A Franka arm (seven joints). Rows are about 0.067 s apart.
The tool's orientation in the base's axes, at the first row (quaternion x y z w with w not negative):
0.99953 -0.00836 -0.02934 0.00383
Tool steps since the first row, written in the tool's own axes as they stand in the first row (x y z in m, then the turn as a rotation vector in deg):
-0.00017 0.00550 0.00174 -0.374 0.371 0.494
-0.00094 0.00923 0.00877 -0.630 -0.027 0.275
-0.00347 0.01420 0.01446 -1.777 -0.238 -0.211
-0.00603 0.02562 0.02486 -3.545 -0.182 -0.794
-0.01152 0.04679 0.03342 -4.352 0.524 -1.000
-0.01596 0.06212 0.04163 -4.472 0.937 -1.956
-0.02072 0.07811 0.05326 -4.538 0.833 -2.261
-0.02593 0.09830 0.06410 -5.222 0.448 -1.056
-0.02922 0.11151 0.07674 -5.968 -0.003 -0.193
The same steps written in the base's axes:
-0.00036 -0.00551 -0.00168 -0.408 -0.368 -0.468
-0.00161 -0.00928 -0.00862 -0.645 0.036 -0.238
-0.00455 -0.01424 -0.01412 -1.757 0.270 0.313
-0.00790 -0.02569 -0.02425 -3.489 0.248 0.999
-0.01423 -0.04683 -0.03231 -4.294 -0.443 1.257
-0.01940 -0.06214 -0.04012 -4.364 -0.847 2.222
-0.02510 -0.07813 -0.05132 -4.411 -0.740 2.530
-0.03127 -0.09830 -0.06167 -5.158 -0.352 1.364
-0.03551 -0.11155 -0.07399 -5.946 0.105 0.542

